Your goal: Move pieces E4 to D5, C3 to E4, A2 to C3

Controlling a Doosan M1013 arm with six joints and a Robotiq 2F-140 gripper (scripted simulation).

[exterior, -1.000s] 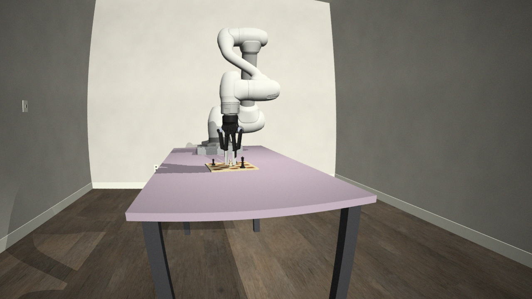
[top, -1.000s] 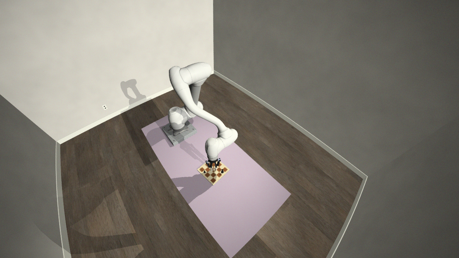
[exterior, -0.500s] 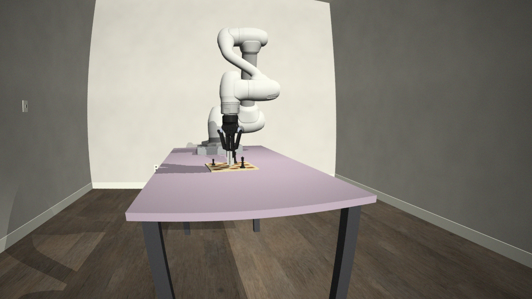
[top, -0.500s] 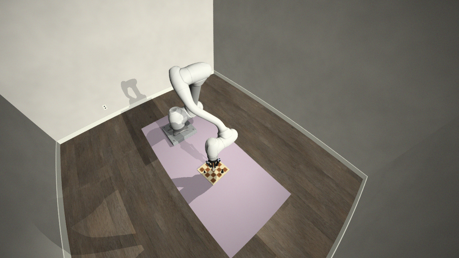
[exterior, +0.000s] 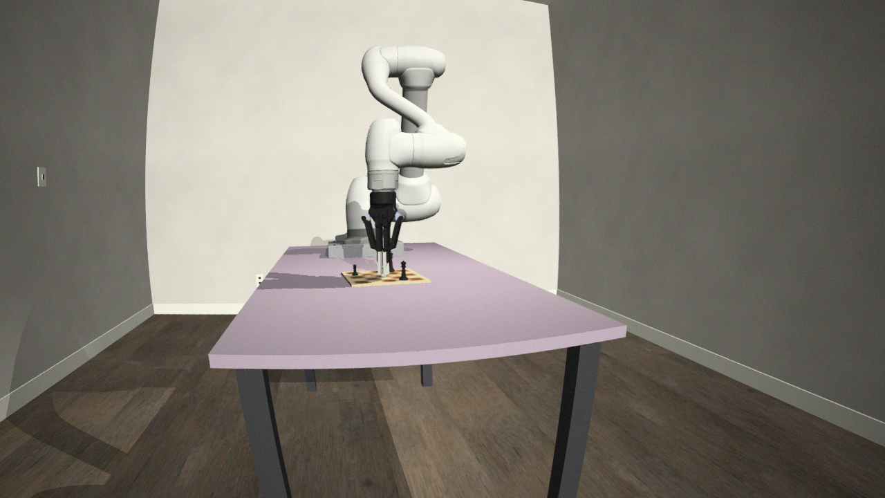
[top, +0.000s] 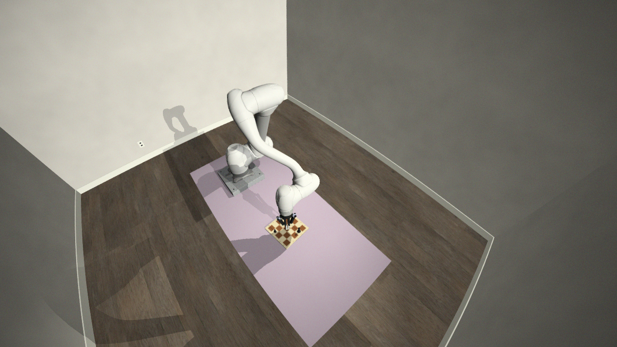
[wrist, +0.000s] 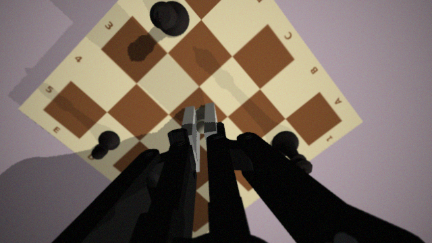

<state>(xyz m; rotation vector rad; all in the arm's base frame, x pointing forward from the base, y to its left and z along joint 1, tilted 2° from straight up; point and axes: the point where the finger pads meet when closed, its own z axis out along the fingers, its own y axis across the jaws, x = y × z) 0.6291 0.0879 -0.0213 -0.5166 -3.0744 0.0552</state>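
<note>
My gripper is now 4 cm above the chessboard. From my hand the other things lie so: white pawn: 3 cm below; black pawn: 9 cm to the right, 3 cm below, 2 cm behind; tall black piece: 8 cm behind, 2 cm to the left, 1 cm below.
</note>
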